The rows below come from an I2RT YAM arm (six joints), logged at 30 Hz.
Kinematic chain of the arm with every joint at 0, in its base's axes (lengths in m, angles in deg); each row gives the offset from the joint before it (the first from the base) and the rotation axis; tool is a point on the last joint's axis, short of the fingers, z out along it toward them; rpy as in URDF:
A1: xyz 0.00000 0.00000 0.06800 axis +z
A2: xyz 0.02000 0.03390 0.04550 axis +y
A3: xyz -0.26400 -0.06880 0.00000 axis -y
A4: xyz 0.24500 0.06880 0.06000 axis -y
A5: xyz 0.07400 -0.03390 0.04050 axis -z
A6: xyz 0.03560 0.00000 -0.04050 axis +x
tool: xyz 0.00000 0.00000 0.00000 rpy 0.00 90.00 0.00
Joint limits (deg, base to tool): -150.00..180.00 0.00..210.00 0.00..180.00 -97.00..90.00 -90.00..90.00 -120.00..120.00
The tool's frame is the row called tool.
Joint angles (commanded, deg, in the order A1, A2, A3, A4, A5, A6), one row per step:
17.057 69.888 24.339 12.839 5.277 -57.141
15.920 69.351 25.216 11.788 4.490 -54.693
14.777 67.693 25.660 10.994 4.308 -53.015
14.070 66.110 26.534 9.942 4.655 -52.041
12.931 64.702 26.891 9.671 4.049 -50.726
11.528 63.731 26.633 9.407 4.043 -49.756
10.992 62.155 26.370 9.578 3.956 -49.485
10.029 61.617 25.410 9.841 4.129 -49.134
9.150 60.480 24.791 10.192 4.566 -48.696
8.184 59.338 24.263 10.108 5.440 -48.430
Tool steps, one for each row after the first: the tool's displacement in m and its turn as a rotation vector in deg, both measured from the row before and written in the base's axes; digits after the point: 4 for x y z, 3 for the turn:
0.0024 -0.0037 0.0050 2.540 0.156 -1.785
0.0000 -0.0048 0.0074 1.845 -0.983 -1.867
0.0003 -0.0031 0.0091 1.011 -1.269 -1.497
-0.0002 -0.0045 0.0068 1.773 -1.213 -1.242
-0.0012 -0.0061 0.0017 0.948 -0.324 -1.851
-0.0025 -0.0026 0.0046 0.568 -1.419 -0.581
-0.0023 -0.0044 -0.0032 0.209 0.175 -1.273
-0.0024 -0.0042 0.0011 0.349 -0.856 -1.463
-0.0025 -0.0047 0.0008 -0.048 -0.567 -1.870

